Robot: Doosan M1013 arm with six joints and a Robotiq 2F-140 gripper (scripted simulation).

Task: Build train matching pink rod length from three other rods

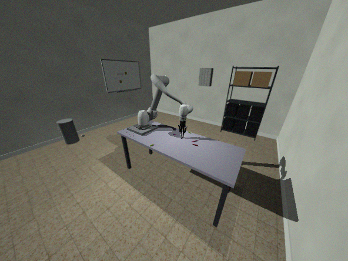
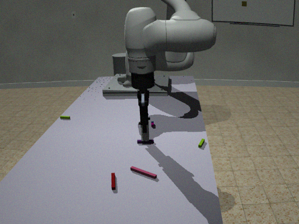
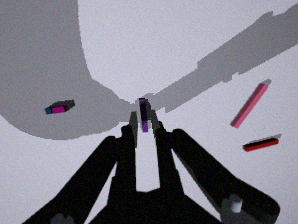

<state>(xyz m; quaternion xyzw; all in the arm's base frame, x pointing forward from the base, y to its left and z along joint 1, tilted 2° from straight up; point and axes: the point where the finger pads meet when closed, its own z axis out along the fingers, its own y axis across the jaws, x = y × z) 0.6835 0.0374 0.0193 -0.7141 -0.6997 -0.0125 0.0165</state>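
Now: the purple rod 5 cm below my hand. Round my hand: magenta rod: 14 cm behind, 5 cm below, 3 cm to the left; blue rod: 16 cm behind, 5 cm below, 3 cm to the left; pink rod: 19 cm ahead, 5 cm below, 1 cm to the right.
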